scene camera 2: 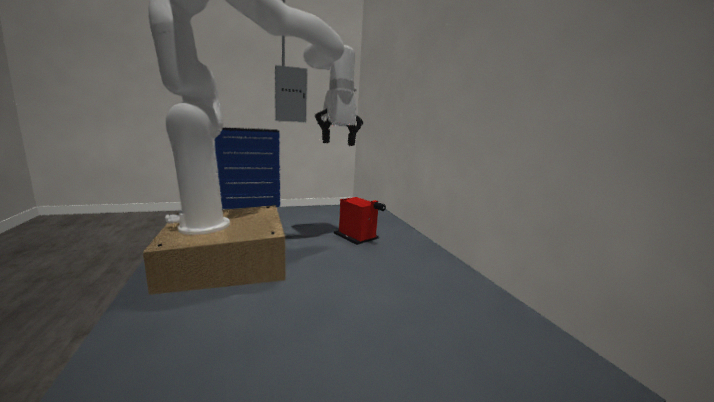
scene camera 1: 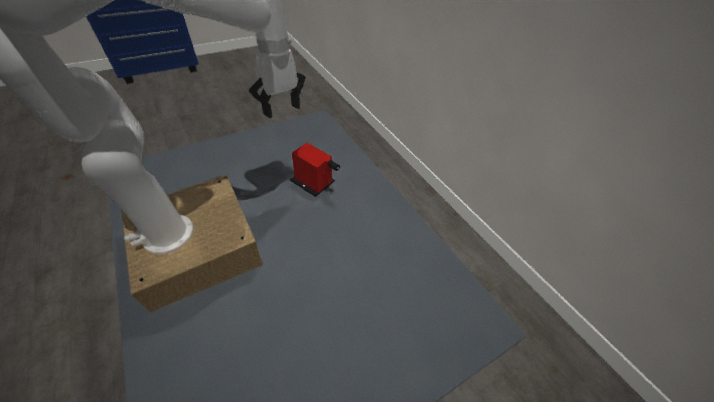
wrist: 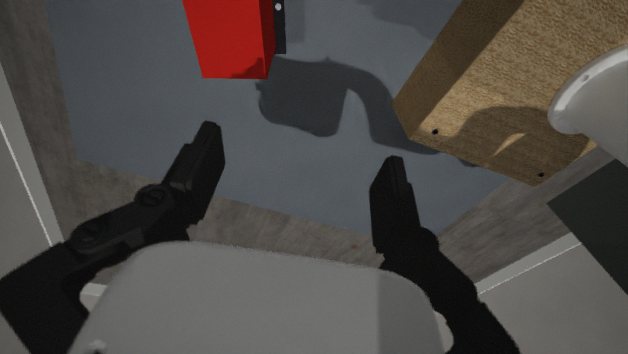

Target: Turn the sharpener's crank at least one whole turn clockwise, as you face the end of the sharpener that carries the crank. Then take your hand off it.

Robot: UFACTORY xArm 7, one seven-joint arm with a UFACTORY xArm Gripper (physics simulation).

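Places are measured from the arm's base along level axes (x back, y right, z up), in centimetres.
Pixels of known places: gripper, fingertip midpoint: [scene camera 2: 339,144] [scene camera 1: 282,111] [wrist: 302,158]; arm's base, link origin: [scene camera 2: 205,226] [scene camera 1: 169,234] [wrist: 600,91].
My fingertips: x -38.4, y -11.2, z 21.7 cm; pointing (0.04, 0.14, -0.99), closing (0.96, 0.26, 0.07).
Observation:
Ahead of a thing's pixels: the offset from my fingertips to its top centre. "spot": to the spot under its first point. Level surfaces: height alone.
A red box-shaped sharpener @[spot: dy +2.9, dx -6.3, dz -21.8 cm] [scene camera 1: 311,169] [scene camera 2: 356,220] [wrist: 231,40] stands upright on a thin black base on the grey-blue mat. Its black crank handle @[spot: dy +8.1, dx -12.3, dz -17.7 cm] [scene camera 1: 334,164] [scene camera 2: 380,206] sticks out near the top of its right side in both scene views; the crank does not show in the wrist view. My gripper [scene camera 1: 282,107] [scene camera 2: 339,140] [wrist: 302,158] is open and empty. It points down and hangs well above the sharpener, off to its back left in the scene views, touching nothing. In the wrist view the sharpener is at the top edge, partly cut off, beyond the fingertips.
The wooden block [scene camera 1: 215,215] [scene camera 2: 215,265] [wrist: 480,85] carrying the arm's base stands left of the sharpener in the scene views, on the mat @[dz -32.3 cm] [scene camera 1: 350,300] [scene camera 2: 350,320]. A wall [scene camera 1: 575,150] [scene camera 2: 550,150] runs along the right. A blue drawer cabinet [scene camera 1: 150,45] [scene camera 2: 250,175] stands at the back.

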